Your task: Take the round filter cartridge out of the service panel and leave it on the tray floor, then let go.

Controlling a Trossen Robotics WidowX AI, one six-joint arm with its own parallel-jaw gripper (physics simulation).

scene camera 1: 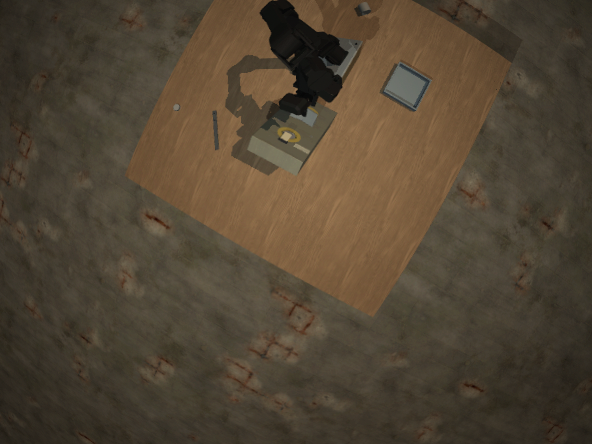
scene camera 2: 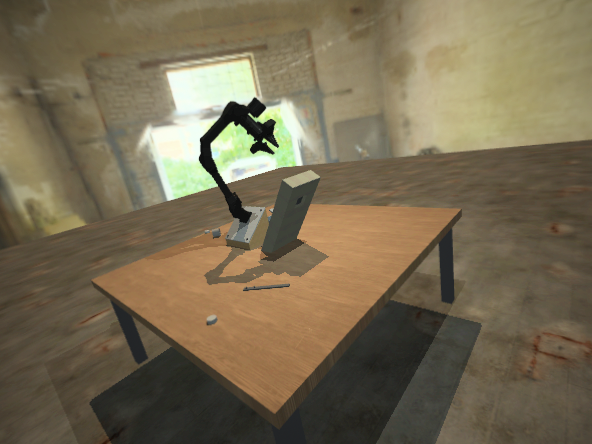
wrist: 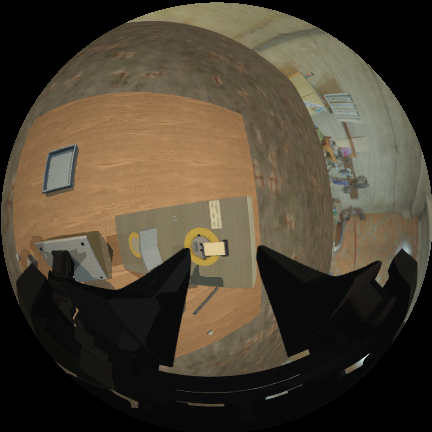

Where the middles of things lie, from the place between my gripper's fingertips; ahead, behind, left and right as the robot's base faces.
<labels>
My gripper is now 15 cm above the service panel [wrist: 214, 210], 14 cm short of it and 3 cm to the left of it. The rest, counted from my hand: grey tray [scene camera 1: 407, 86] 44 cm below, 36 cm behind, 22 cm to the left.
</labels>
